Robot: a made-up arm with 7 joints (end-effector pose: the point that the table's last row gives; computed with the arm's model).
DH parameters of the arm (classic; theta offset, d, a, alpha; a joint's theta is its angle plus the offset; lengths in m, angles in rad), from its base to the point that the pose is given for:
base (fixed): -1.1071 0 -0.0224 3.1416
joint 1: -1.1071 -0.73 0 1.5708
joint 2: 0 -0.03 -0.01 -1.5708
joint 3: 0 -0.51 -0.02 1.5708
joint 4: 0 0 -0.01 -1.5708
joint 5: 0 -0.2 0.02 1.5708
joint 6: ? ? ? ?
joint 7: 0 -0.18 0.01 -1.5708
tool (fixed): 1.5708 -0.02 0 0
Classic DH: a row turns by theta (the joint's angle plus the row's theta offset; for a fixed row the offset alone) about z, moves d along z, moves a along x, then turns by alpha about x.
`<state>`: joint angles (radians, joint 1 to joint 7).
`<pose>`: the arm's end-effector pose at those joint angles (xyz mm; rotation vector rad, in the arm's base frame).
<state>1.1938 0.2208 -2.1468 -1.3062 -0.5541 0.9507 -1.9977</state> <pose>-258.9 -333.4 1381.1 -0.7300 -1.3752 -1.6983</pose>
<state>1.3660 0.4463 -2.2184 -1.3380 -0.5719 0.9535 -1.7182</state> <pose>-285.6 -434.5 1289.7 -0.8426 -0.8617 -2.0802</pose>
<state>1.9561 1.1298 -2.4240 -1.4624 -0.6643 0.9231 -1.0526</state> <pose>-576.2 -431.3 834.5 -0.4753 0.9004 -2.7003</pose>
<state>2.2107 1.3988 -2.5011 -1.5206 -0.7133 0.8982 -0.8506</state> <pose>-654.5 -264.7 632.3 0.0361 1.5143 -2.6599</pose>
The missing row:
joint 6: 0 0.03 -0.03 -1.5708
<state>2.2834 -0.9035 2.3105 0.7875 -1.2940 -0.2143 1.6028</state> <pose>337.0 692.4 1088.1 1.6171 1.1264 0.8022</pose>
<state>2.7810 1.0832 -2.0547 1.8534 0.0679 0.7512 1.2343</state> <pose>-115.8 -232.2 999.8 1.2120 0.1120 -0.2680</pose>
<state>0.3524 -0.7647 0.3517 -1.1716 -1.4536 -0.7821 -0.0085</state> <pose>-631.7 226.1 883.2 0.7221 0.0724 -2.9092</pose>
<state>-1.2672 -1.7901 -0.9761 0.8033 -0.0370 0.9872 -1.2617</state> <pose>-455.2 -532.3 710.4 1.0848 1.4529 2.5392</pose>
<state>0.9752 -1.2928 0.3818 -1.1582 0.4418 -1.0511 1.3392</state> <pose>-187.6 583.7 595.5 1.0824 0.7289 -0.3697</pose>
